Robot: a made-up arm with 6 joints. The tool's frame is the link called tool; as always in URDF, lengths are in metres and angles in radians.
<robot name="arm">
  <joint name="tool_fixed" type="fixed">
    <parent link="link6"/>
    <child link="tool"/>
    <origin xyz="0 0 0" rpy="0 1.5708 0"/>
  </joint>
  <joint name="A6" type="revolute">
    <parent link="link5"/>
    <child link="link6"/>
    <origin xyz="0 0 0.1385" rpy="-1.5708 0 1.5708"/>
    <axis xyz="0 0 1"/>
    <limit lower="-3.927" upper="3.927"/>
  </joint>
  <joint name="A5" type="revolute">
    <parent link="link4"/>
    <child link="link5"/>
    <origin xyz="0 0 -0.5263" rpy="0 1.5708 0"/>
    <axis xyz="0 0 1"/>
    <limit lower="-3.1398" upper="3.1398"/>
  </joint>
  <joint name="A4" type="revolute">
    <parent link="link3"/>
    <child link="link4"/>
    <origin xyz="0 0 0" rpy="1.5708 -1.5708 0"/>
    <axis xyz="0 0 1"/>
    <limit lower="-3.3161" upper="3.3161"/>
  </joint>
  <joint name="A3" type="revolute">
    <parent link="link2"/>
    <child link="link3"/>
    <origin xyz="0 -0.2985 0" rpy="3.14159 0 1.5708"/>
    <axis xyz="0 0 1"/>
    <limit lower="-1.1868" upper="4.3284"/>
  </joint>
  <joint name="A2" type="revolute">
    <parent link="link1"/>
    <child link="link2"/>
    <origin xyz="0 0 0" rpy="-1.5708 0 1.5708"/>
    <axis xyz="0 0 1"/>
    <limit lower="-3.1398" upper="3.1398"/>
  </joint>
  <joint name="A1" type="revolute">
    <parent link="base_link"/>
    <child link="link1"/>
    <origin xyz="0 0 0.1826" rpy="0 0 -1.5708"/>
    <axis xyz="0 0 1"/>
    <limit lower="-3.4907" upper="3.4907"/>
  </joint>
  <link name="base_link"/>
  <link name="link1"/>
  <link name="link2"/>
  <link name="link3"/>
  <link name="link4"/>
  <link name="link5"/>
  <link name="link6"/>
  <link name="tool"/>
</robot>
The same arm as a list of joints. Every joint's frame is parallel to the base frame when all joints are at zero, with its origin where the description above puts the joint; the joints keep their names.
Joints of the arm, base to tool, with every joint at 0 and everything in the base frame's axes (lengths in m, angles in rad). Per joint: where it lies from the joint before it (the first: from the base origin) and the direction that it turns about. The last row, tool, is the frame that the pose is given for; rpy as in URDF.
A1: axis 0 0 1 origin 0 0 0.1826
A2: axis 0 1 0 origin 0 0 0
A3: axis 0 -1 0 origin 0 0 0.2985
A4: axis -1 0 0 origin 0 0 0
A5: axis 0 -1 0 origin 0.5263 0 0
A6: axis -1 0 0 origin 0 -0.1385 0
tool: origin 0 0 0 rpy 0 0 0
Joint limits (rad, base to tool): -3.4907..3.4907 -3.1398..3.1398 -1.1868..4.3284 -3.3161..3.3161 -3.1398..3.1398 -3.927..3.927

